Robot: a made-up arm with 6 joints. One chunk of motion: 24 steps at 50 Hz.
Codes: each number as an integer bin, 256 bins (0 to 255) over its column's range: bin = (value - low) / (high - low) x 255, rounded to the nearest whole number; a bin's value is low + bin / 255 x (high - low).
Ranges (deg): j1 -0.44..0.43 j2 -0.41..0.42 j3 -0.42..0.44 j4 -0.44..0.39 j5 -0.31..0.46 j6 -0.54..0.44
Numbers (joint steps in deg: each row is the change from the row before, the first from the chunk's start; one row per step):
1: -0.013 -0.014 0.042 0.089 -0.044 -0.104
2: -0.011 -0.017 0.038 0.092 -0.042 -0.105
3: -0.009 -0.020 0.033 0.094 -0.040 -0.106
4: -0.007 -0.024 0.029 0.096 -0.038 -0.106
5: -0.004 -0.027 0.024 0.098 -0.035 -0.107
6: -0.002 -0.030 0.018 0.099 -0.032 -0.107
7: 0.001 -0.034 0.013 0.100 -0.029 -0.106
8: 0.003 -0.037 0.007 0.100 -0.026 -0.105
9: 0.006 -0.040 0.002 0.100 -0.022 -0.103
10: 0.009 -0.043 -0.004 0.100 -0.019 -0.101
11: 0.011 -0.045 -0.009 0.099 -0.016 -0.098
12: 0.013 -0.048 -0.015 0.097 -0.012 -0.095
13: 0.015 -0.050 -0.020 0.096 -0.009 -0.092
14: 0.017 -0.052 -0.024 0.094 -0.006 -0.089
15: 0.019 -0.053 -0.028 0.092 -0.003 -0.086
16: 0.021 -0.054 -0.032 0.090 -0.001 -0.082
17: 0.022 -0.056 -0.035 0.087 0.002 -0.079
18: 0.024 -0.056 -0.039 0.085 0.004 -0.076
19: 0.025 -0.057 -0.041 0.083 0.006 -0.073
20: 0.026 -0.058 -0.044 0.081 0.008 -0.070
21: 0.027 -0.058 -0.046 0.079 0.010 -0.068
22: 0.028 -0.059 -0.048 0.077 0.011 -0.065
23: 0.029 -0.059 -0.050 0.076 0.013 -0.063
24: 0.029 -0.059 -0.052 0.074 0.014 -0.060
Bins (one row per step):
1: 125 122 137 163 88 113
2: 126 121 136 163 89 113
3: 126 120 134 164 89 113
4: 127 119 133 165 90 113
5: 128 118 132 165 91 113
6: 128 117 130 166 92 113
7: 129 116 128 166 93 113
8: 130 115 127 166 94 113
9: 131 114 125 166 95 114
10: 132 113 123 166 96 114
11: 132 112 122 166 97 115
12: 133 111 120 165 99 116
13: 133 111 119 165 100 117
14: 134 110 117 164 101 117
15: 135 110 116 163 102 118
16: 135 109 115 163 102 119
17: 135 109 114 162 103 120
18: 136 109 113 161 104 121
19: 136 108 112 161 105 122
20: 137 108 111 160 105 122
21: 137 108 111 159 106 123
22: 137 108 110 159 106 124
23: 137 108 110 159 107 124
24: 137 108 109 158 107 125

